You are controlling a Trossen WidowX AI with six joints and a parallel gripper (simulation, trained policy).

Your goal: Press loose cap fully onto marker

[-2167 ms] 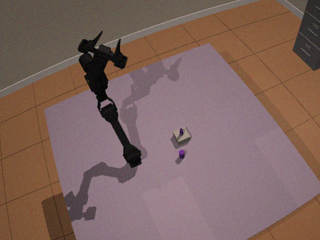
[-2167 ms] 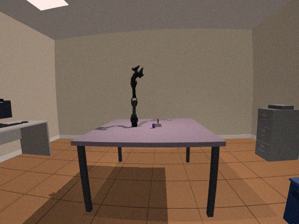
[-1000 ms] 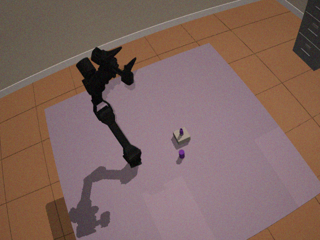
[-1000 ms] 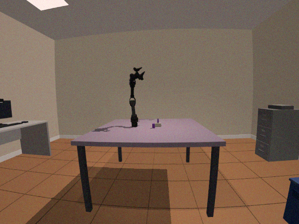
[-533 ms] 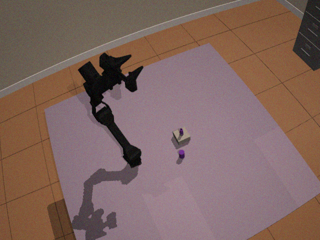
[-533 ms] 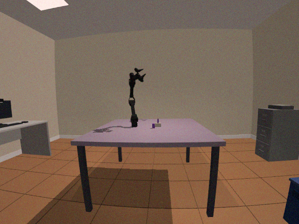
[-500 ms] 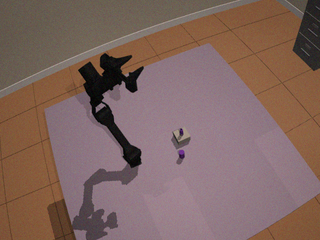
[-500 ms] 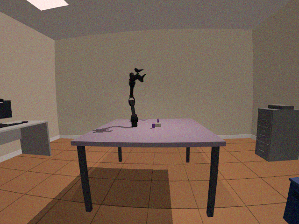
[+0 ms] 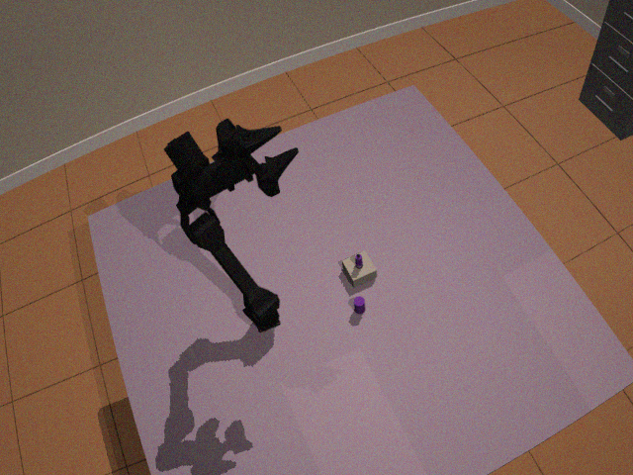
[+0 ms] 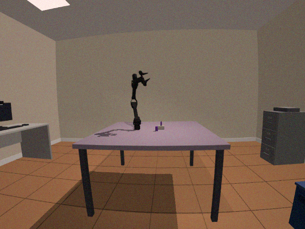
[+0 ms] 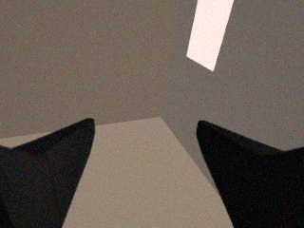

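Now: gripper tip 8 cm short of the purple cap, 7 cm to the left of it and 62 cm above it. Also, from my gripper tip: beige holder block 13 cm ahead, 3 cm to the left, 62 cm below; then purple marker 13 cm ahead, 3 cm to the left, 57 cm below.
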